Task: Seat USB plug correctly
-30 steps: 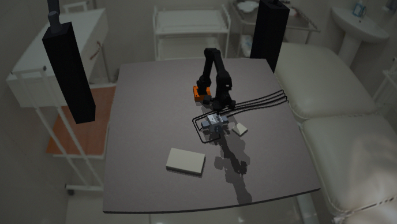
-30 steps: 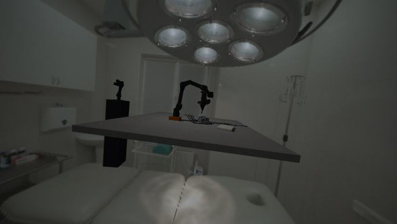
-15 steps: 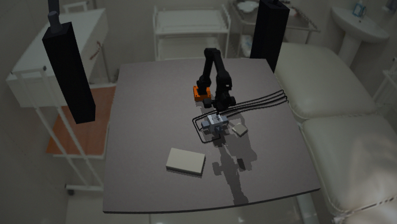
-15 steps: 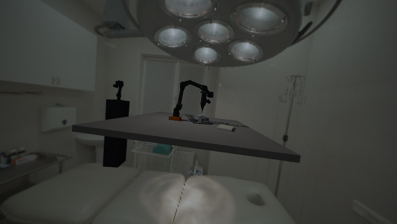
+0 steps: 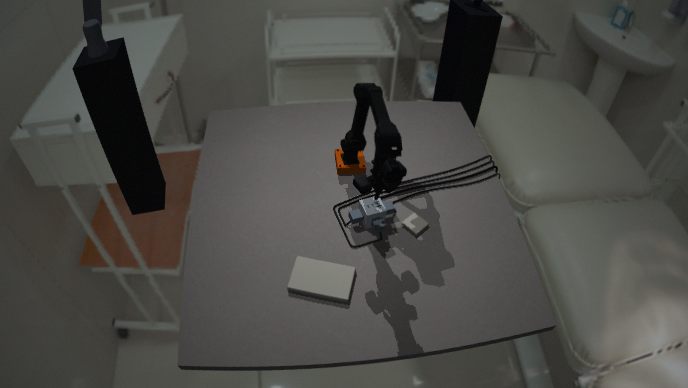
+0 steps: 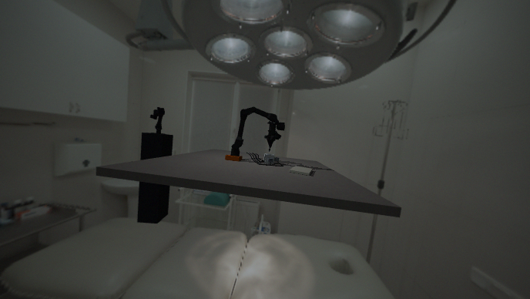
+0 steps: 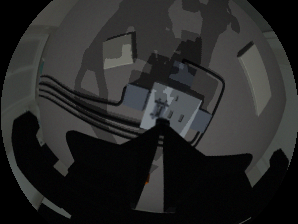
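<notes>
Right now my gripper tip is 2 cm above the USB plug. Also, from my gripper tip: pale slab 25 cm to the right, 22 cm ahead, 13 cm below; then pale tile 14 cm to the left, 13 cm below, 6 cm ahead.
</notes>
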